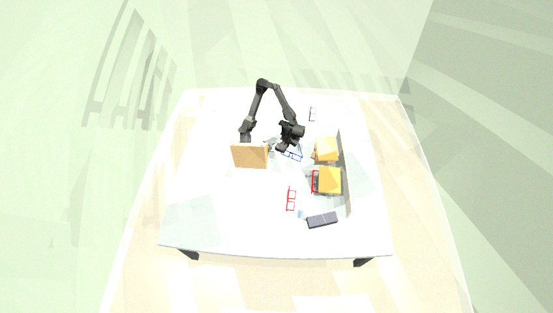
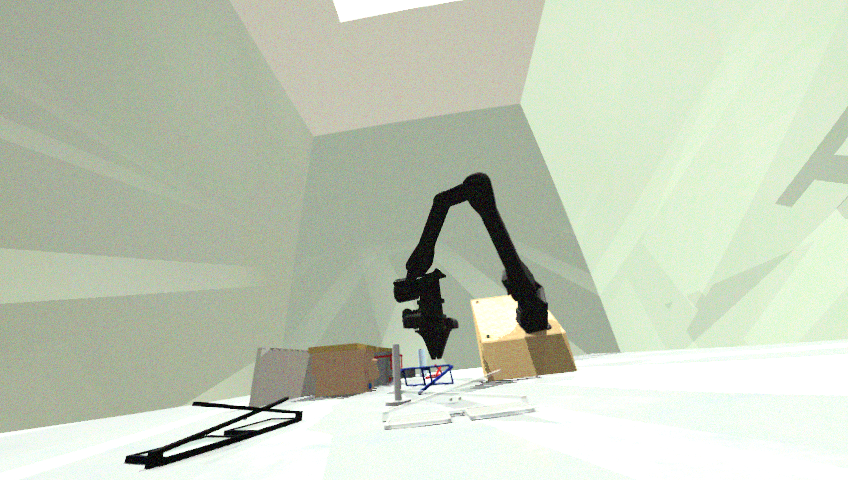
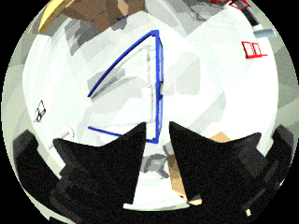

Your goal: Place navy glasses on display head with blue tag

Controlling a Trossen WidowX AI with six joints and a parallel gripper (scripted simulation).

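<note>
Now: the grey post 230 mm to the left of my gripper tip, 70 mm ahead of it and 30 mm below it. The rest, counted from my gripper tip: pale blue block 420 mm to the right, 50 mm ahead, 10 mm below; then display head 210 mm ahead, 40 mm to the right; then tall panel 340 mm ahead, 160 mm to the right.
</note>
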